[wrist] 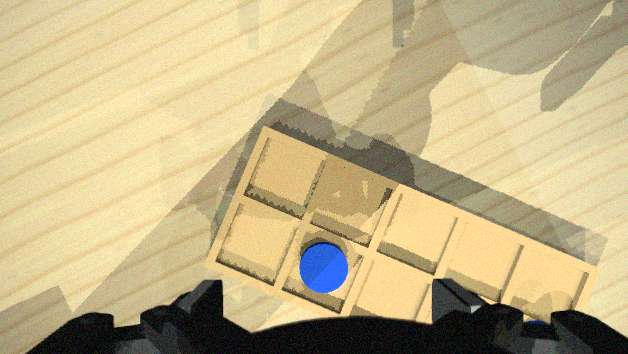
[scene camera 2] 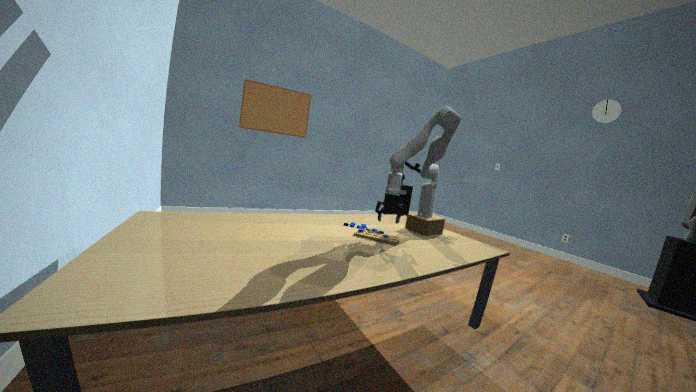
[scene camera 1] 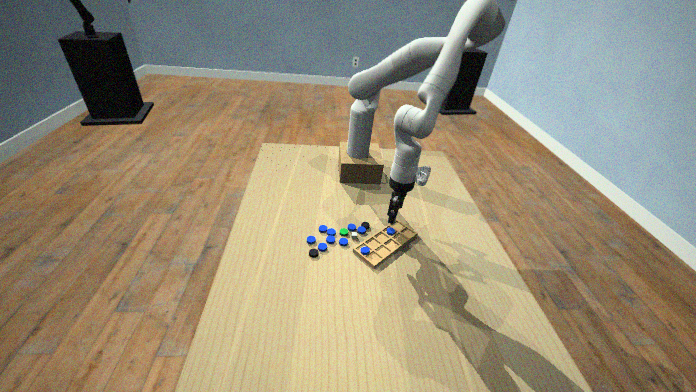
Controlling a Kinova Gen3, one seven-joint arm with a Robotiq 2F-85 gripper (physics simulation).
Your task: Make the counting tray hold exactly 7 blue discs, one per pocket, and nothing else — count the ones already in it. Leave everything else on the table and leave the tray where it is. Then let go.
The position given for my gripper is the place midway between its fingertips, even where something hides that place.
My gripper (wrist: 327, 302) is open, holding nothing. Also in view: a blue disc (wrist: 323, 268). Further things: a wooden counting tray (scene camera 1: 382, 246).
The wooden counting tray is seen too in the wrist view (wrist: 396, 240).
